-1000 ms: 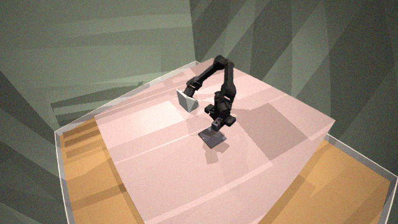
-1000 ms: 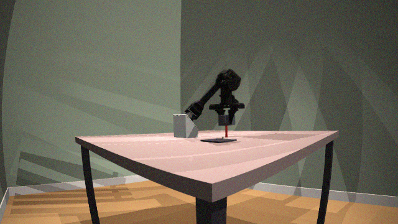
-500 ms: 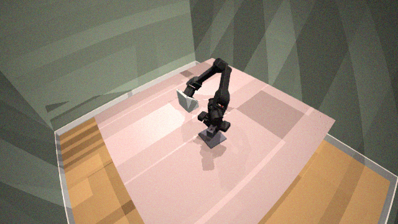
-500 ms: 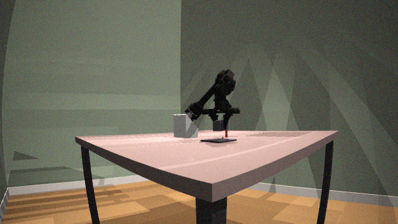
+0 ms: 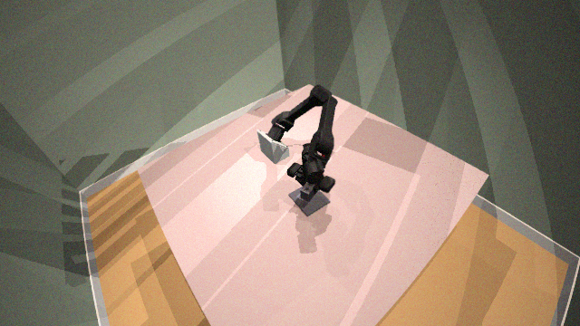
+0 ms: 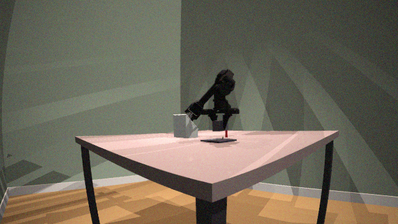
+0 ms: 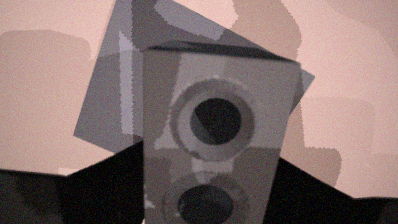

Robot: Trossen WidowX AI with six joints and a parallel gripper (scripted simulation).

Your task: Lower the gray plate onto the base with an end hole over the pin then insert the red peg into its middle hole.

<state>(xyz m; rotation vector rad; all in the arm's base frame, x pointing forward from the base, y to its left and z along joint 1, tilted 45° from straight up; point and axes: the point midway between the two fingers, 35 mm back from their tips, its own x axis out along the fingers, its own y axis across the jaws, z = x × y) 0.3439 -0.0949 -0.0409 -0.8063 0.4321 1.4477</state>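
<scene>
Now: gripper tip 10 mm past the dark base, 10 mm to the right of it and 50 mm above it. Round my gripper tip: gray plate: 30 mm above; then red peg: 110 mm behind, 190 mm to the left, 20 mm below.
</scene>
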